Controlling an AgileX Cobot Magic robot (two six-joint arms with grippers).
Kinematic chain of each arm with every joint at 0, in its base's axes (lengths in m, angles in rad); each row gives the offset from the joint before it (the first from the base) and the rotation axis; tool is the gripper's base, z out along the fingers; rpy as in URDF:
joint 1: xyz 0 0 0.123 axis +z
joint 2: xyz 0 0 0 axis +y
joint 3: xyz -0.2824 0 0.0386 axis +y
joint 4: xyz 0.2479 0 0.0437 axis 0.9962 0 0.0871
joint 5: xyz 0 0 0 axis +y
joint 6: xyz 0.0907 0 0.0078 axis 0.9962 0 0.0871
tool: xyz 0 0 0 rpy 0 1.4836 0
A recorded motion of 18 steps. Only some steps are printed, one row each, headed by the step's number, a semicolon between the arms.
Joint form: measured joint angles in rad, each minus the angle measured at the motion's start. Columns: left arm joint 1, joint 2, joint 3, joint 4, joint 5, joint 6; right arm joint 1, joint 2, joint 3, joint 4, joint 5, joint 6.
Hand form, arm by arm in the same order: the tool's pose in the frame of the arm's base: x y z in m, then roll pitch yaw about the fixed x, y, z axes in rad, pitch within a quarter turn. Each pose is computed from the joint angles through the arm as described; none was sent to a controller.
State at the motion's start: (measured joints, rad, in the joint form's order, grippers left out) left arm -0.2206 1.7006 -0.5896 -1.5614 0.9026 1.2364; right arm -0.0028 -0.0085 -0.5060 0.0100 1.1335 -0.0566
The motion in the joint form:
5: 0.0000 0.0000 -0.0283 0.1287 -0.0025 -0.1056; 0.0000 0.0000 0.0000 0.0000 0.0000 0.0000
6: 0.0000 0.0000 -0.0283 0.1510 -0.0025 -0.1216; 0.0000 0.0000 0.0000 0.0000 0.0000 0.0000
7: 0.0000 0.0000 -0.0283 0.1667 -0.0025 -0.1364; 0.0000 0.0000 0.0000 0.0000 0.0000 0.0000
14: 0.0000 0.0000 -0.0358 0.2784 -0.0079 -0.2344; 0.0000 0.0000 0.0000 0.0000 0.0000 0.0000
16: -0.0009 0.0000 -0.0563 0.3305 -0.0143 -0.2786; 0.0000 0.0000 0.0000 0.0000 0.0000 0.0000
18: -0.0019 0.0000 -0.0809 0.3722 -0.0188 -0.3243; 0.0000 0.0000 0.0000 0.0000 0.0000 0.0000
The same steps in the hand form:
5: 0.2306 -0.1242 0.1468 -2.2090 0.2294 3.0628; -0.0100 0.0009 0.2730 -3.0618 1.0372 -3.0413
6: 0.2293 -0.1237 0.1460 -2.2192 0.2183 3.0512; -0.0100 0.0009 0.2730 -3.0618 1.0372 -3.0413
7: 0.2285 -0.1233 0.1454 -2.2259 0.2076 3.0454; -0.0100 0.0009 0.2730 -3.0618 1.0372 -3.0413
14: 0.2247 -0.1203 0.1422 -2.2801 0.1470 3.0060; -0.0100 0.0009 0.2730 -3.0618 1.0372 -3.0413
16: 0.2276 -0.1196 0.1434 -2.3086 0.1390 2.9902; -0.0100 0.0009 0.2730 -3.0618 1.0372 -3.0413
18: 0.2319 -0.1195 0.1459 -2.3302 0.1335 2.9855; -0.0100 0.0009 0.2730 -3.0618 1.0372 -3.0413

